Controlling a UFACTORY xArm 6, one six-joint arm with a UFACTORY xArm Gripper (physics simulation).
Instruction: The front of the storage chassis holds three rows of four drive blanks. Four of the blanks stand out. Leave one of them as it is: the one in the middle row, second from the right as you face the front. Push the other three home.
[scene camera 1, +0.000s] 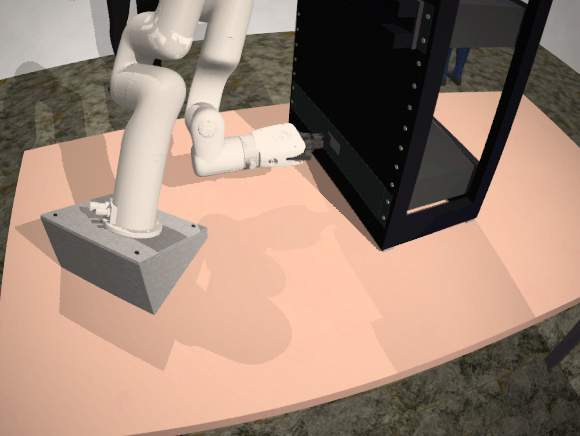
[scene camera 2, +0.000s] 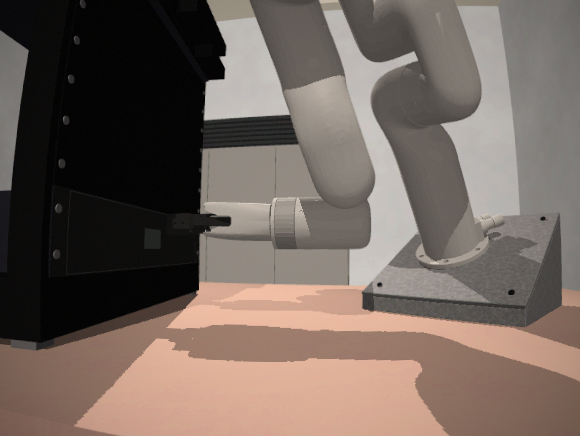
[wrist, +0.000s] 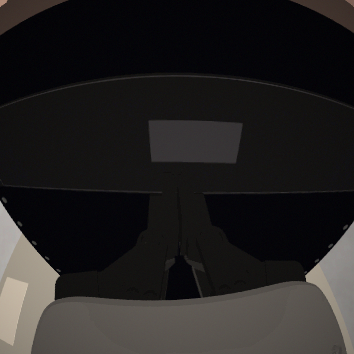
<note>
In view: the gripper (scene camera 1: 328, 139) and a black rack (scene camera 2: 109, 142).
The black rack is seen too in scene camera 1 (scene camera 1: 372, 82) and in the wrist view (wrist: 249, 104). The gripper is seen too in the wrist view (wrist: 174, 190).
</note>
